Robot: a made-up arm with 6 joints.
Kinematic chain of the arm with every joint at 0, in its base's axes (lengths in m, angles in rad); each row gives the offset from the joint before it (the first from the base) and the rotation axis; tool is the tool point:
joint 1: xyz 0 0 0.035 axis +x
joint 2: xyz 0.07 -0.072 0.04 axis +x
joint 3: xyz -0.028 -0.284 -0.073 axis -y
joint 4: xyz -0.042 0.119 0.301 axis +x
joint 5: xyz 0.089 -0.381 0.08 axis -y
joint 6: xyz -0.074 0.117 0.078 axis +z
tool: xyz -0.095 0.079 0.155
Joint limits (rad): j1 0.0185..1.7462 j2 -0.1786..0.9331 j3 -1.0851..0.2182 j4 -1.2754..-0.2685 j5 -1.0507..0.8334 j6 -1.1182..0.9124
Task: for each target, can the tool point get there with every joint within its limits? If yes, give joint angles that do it. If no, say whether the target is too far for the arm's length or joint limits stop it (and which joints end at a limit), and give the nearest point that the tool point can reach.
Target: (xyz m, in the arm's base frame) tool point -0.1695 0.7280 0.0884
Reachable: no: joint limits stop it (at a limit: joint 1, joint 2, joint 3, joint 4) | nearest point -0.0965 0.1162 0.5113 | short by 0.747 m
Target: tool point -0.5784 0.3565 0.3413
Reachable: no: joint limits stop it (at a limit: joint 1, joint 2, joint 3, joint 4) | nearest point -0.2531 0.0408 0.5177 | short by 0.486 m
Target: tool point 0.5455 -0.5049 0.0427
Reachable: yes | joints 0.5667 0.5847 -0.7852 -0.4349 -0.4599 -0.3450
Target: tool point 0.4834 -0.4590 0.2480
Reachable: yes | joints 0.5669 0.4145 -0.7317 -0.8067 -0.3906 -0.1277
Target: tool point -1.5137 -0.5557 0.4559
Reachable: no: too far | nearest point -0.3389 -0.4730 0.3904 | short by 1.180 m
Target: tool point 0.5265 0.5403 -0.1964
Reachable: no: joint limits stop it (at a limit: joint 1, joint 2, joint 3, joint 4, joint 5, joint 6) | nearest point 0.6479 0.1939 -0.1417 | short by 0.371 m
